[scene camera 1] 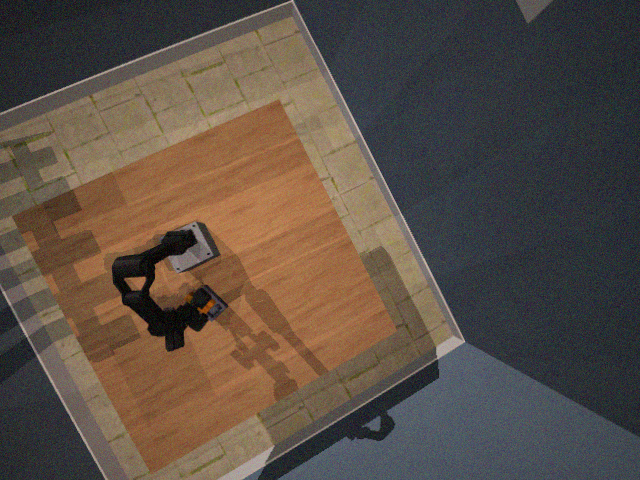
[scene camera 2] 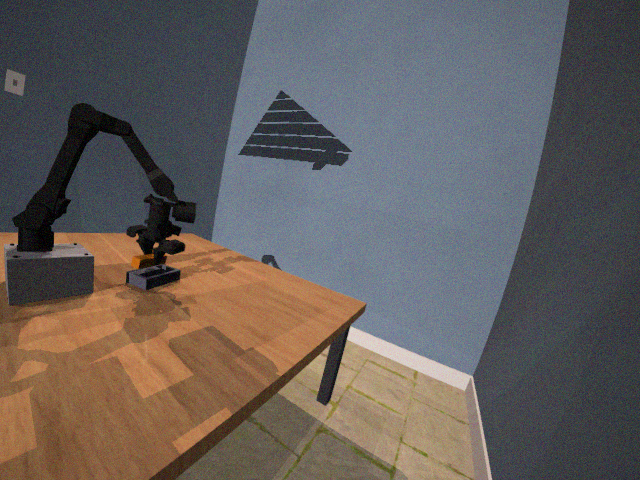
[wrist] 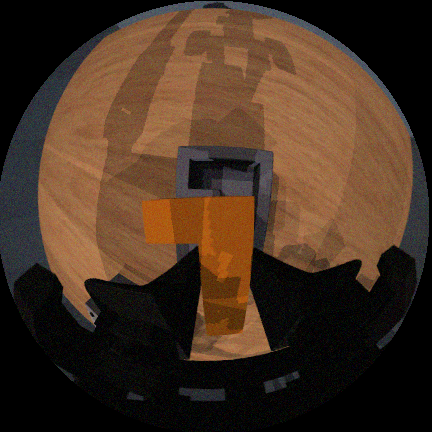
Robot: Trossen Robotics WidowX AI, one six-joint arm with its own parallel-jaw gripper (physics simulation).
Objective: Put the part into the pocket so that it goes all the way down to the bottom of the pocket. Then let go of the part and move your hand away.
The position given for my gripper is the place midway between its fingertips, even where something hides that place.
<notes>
My gripper (scene camera 2: 152, 263) carries an orange L-shaped block (wrist: 222, 226); nothing else touches it. Also in view: a grey pocket block (wrist: 201, 170).
My gripper shows as well in scene camera 1 (scene camera 1: 202, 304) and in the wrist view (wrist: 221, 249).
</notes>
